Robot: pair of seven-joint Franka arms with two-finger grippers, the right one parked.
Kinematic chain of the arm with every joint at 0, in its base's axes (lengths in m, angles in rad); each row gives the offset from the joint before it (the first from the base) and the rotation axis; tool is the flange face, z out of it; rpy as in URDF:
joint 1: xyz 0 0 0.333 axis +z
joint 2: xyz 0 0 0 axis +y
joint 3: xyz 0 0 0.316 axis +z
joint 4: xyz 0.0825 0 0 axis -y
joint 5: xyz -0.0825 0 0.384 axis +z
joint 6: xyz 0 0 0 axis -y
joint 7: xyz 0.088 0 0 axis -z
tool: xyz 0 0 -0.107 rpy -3.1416 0 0
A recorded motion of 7 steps. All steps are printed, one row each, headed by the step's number.
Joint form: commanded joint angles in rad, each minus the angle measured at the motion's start. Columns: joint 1, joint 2, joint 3, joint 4, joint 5, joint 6, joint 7.
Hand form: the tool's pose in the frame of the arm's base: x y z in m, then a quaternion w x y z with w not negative. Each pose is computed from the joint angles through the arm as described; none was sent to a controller.
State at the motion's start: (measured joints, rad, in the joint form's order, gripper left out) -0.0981 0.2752 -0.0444 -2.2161 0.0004 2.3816 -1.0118
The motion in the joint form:
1: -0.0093 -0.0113 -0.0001 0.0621 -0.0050 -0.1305 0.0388
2: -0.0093 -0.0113 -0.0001 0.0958 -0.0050 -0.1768 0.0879
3: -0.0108 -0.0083 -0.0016 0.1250 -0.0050 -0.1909 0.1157
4: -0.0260 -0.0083 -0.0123 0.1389 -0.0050 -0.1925 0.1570
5: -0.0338 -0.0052 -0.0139 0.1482 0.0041 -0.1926 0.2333
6: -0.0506 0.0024 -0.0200 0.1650 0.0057 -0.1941 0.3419
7: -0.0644 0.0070 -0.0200 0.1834 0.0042 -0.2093 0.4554
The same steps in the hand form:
1: 0.5409 -0.0829 0.2634 0.03800 -0.91295 -0.39944 0.07437
2: 0.5470 -0.0837 0.2734 0.03933 -0.92201 -0.37660 0.08070
3: 0.5547 -0.0865 0.2823 0.03504 -0.92818 -0.36257 0.07611
4: 0.5566 -0.1015 0.2878 0.03014 -0.94026 -0.33144 0.07169
5: 0.5586 -0.1068 0.2898 0.02913 -0.95468 -0.28820 0.06845
6: 0.5608 -0.1204 0.2922 0.02411 -0.97190 -0.22456 0.06629
7: 0.5630 -0.1290 0.2960 0.02039 -0.98408 -0.16280 0.06833

